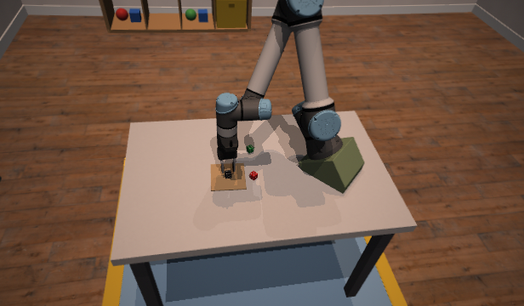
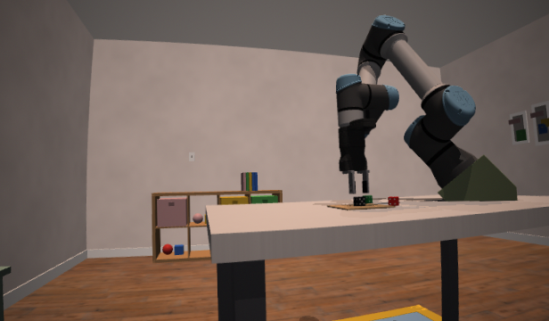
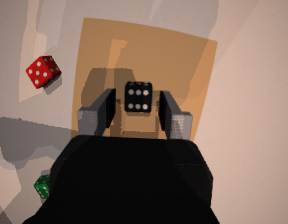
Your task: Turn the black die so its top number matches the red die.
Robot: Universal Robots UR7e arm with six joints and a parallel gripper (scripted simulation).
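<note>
Now: hand 40 mm above the black die. The rest, counted from my hand: red die (90 mm behind, 40 mm to the left, 40 mm below); then green die (150 mm behind, 100 mm to the right, 40 mm below); then tan mat (50 mm below).
</note>
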